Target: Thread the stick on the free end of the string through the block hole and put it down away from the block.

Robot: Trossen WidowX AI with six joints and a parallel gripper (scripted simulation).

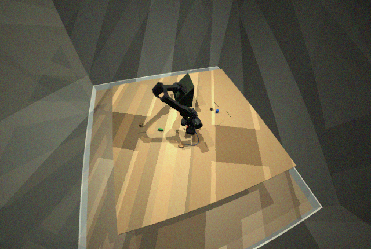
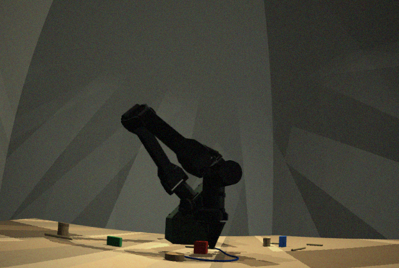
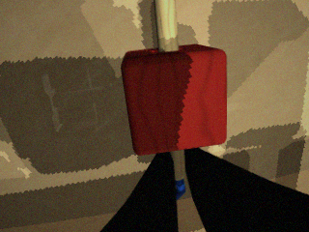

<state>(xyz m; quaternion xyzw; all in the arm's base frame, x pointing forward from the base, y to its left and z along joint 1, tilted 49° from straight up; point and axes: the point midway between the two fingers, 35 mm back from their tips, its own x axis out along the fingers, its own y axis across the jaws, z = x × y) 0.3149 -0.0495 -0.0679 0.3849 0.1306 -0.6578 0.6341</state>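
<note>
The thin stick is 10 mm to the right of my gripper tip. Also, from my gripper tip: green block 30 mm behind, 250 mm to the right; then red block 10 mm behind, 30 mm to the right; then round wooden button 120 mm ahead, 100 mm to the right, 10 mm below.
</note>
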